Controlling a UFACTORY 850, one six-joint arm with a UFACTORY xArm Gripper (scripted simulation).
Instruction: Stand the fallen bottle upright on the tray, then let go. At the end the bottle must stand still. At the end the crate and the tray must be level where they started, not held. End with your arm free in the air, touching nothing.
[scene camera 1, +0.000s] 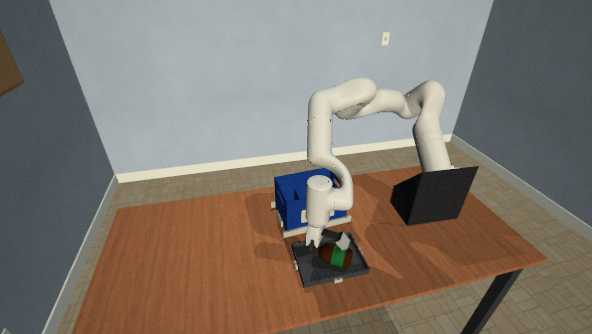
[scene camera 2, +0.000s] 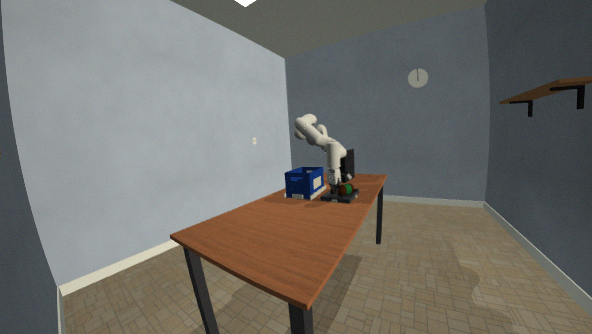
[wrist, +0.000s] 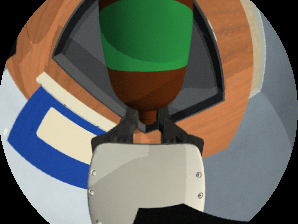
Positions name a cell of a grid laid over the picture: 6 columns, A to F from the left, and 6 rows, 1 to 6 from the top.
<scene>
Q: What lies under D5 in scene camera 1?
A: My gripper.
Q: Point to a blue crate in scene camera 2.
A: D4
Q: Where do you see my gripper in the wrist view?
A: At C3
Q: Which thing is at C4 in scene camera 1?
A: A blue crate.
</scene>
